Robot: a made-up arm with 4 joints.
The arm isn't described. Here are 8 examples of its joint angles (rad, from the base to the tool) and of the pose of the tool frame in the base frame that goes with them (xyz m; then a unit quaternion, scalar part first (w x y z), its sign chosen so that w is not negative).
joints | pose
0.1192 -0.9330 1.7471 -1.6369 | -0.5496 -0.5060 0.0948 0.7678 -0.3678 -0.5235 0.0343
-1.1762 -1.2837 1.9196 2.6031 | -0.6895 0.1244 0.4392 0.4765 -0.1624 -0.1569 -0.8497
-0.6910 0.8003 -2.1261 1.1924 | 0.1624 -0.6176 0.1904 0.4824 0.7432 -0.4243 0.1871
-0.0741 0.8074 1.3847 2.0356 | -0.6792 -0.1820 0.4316 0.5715 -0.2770 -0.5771 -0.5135
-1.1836 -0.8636 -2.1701 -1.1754 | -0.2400 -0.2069 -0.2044 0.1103 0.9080 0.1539 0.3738
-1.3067 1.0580 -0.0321 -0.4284 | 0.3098 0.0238 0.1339 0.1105 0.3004 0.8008 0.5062
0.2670 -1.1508 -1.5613 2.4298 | 0.5633 -0.0815 0.1940 0.6798 -0.3301 0.3899 0.5262
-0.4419 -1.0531 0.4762 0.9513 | -0.2957 -0.5489 0.5785 0.2888 0.0509 0.4139 -0.8618
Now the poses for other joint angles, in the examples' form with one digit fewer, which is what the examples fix.
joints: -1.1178 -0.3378 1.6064 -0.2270
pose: -0.330 0.069 0.687 0.207 -0.456 0.265 0.824
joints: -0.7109 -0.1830 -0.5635 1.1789
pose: 0.292 -0.326 0.617 0.188 -0.630 0.355 -0.665
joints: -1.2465 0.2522 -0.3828 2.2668
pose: 0.469 -0.204 0.586 0.145 -0.744 0.558 -0.337
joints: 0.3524 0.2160 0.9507 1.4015
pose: -0.575 -0.348 0.384 0.566 0.193 -0.231 -0.768
